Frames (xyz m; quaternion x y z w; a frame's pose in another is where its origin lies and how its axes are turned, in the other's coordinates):
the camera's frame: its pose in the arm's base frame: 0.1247 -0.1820 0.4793 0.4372 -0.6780 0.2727 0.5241
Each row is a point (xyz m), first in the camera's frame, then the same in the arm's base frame.
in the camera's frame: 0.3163 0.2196 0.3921
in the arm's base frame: -0.2751 -0.5009 0.6806
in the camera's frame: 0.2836 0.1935 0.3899
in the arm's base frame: -0.2488 -0.5012 0.6480
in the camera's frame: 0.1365 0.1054 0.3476
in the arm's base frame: -0.1414 -0.4624 0.5133
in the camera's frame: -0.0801 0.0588 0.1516
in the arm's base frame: 0.0069 -0.2554 0.3627
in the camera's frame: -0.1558 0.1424 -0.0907
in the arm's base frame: 0.0530 0.0077 0.3714
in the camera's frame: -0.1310 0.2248 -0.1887
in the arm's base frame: 0.0252 0.1199 0.4318
